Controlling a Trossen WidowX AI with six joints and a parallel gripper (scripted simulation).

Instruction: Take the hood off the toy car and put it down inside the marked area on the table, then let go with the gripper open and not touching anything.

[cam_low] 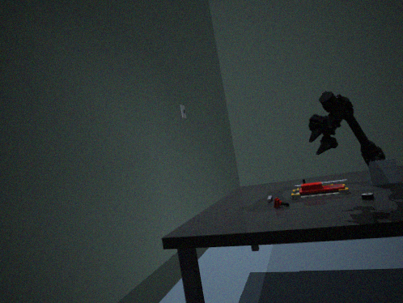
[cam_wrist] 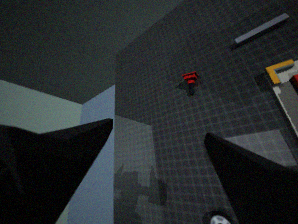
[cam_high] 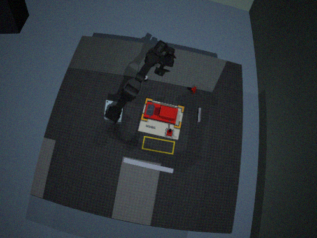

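My gripper tip is 10 mm short of the red hood, 240 mm to the left of it and 180 mm above it. From my gripper tip the other things lie so: long pale strip 80 mm behind, 590 mm to the right, 220 mm below; then grey ring 160 mm behind, 20 mm to the left, 210 mm below.
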